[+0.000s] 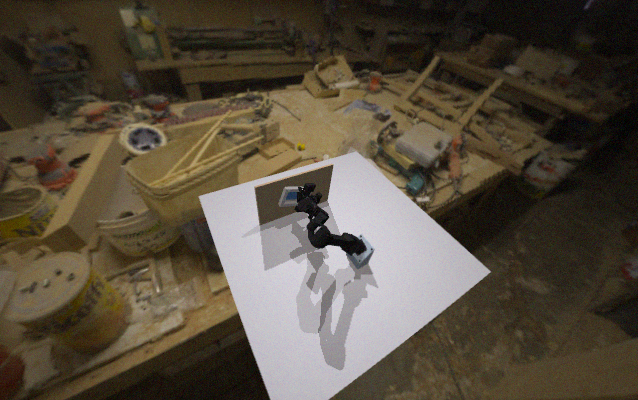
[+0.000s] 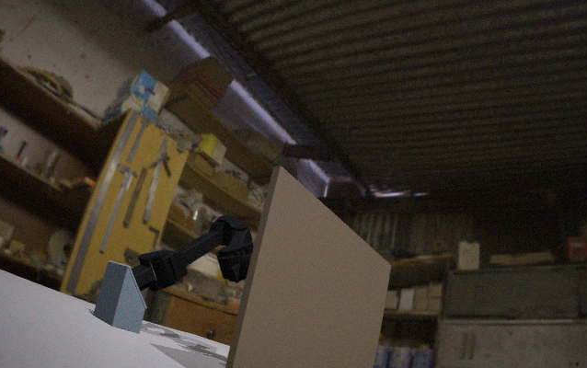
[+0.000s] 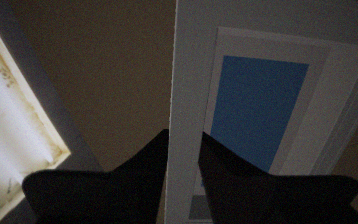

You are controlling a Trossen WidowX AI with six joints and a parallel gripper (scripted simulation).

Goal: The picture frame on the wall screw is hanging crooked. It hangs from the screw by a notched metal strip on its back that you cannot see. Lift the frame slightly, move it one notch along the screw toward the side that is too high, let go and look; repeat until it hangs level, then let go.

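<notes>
The picture frame lies 2 cm to the left of my gripper tip and 5 cm below it. Round my gripper tip: board: 2 cm ahead, 7 cm below.
</notes>
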